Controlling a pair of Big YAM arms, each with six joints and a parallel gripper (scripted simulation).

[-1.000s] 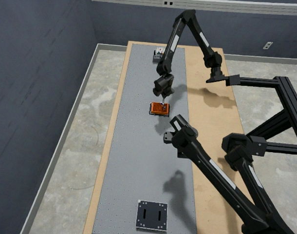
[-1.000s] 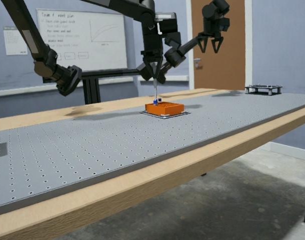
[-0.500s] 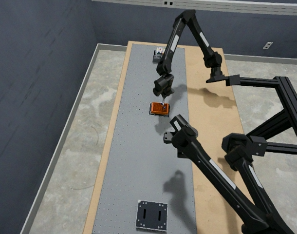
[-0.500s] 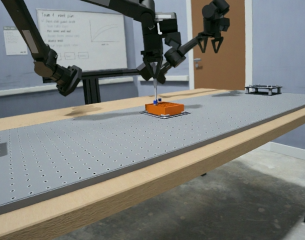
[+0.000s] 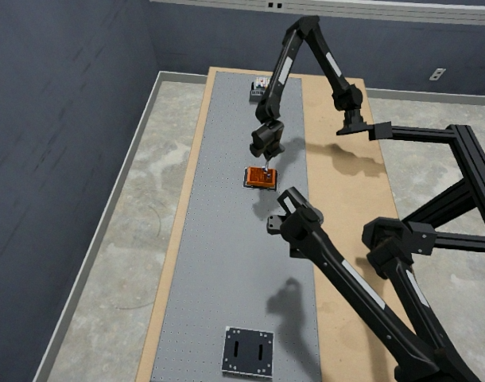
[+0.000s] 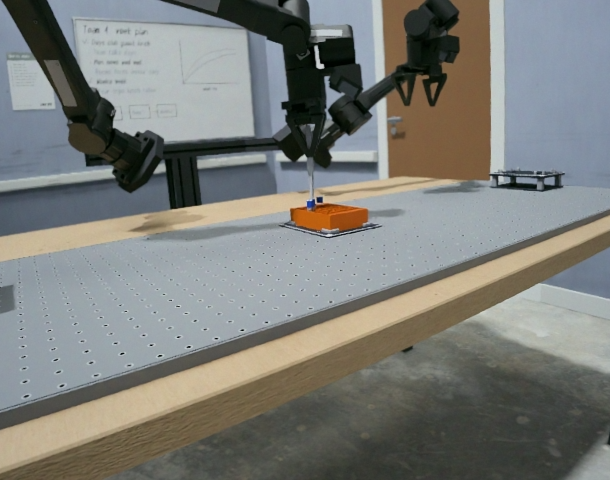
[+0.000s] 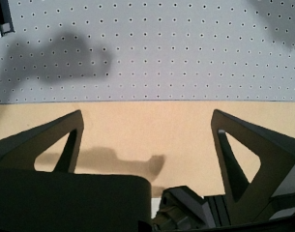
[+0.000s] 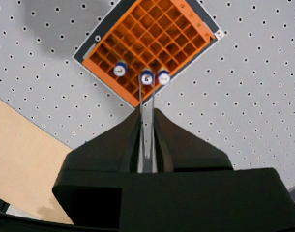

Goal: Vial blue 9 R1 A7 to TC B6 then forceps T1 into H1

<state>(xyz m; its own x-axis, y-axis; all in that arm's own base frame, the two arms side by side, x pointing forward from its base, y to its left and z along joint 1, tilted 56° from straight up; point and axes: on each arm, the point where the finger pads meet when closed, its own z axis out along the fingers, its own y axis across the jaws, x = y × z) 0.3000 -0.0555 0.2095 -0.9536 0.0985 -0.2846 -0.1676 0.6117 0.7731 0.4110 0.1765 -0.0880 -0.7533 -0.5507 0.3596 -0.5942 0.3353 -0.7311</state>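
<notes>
Right now my right hand is 120 mm above the orange tube carrier, 20 mm to the right of it and 20 mm short of it. Round my right hand: grey holder H1: 540 mm to the right, 120 mm below, 10 mm ahead.
</notes>
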